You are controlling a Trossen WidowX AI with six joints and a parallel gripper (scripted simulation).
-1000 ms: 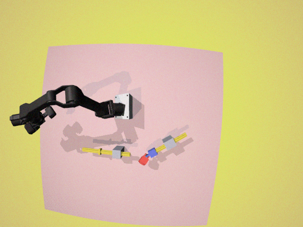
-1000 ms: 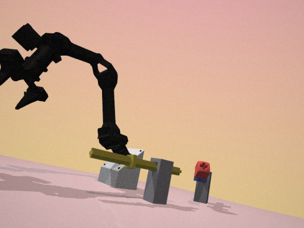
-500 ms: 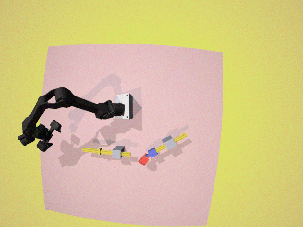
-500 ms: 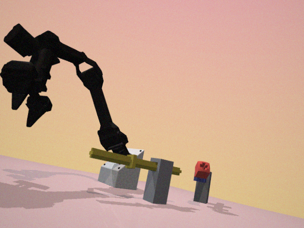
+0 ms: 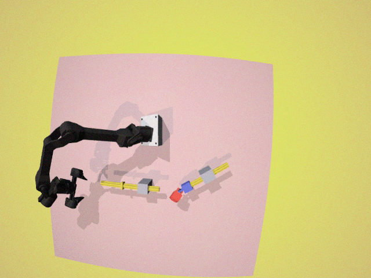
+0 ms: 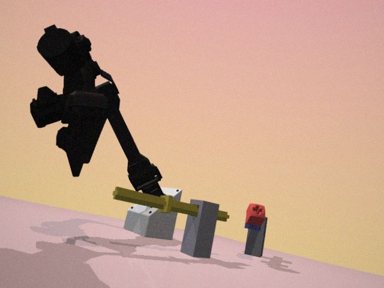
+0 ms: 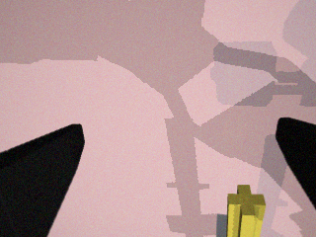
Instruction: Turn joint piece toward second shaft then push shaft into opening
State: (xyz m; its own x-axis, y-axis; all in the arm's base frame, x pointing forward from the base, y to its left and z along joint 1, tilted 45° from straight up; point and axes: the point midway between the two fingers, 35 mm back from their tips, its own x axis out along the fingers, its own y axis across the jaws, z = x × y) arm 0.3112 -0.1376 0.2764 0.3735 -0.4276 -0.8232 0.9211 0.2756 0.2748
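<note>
The red joint piece is 460 mm to the left of my gripper tip and 70 mm behind it.
</note>
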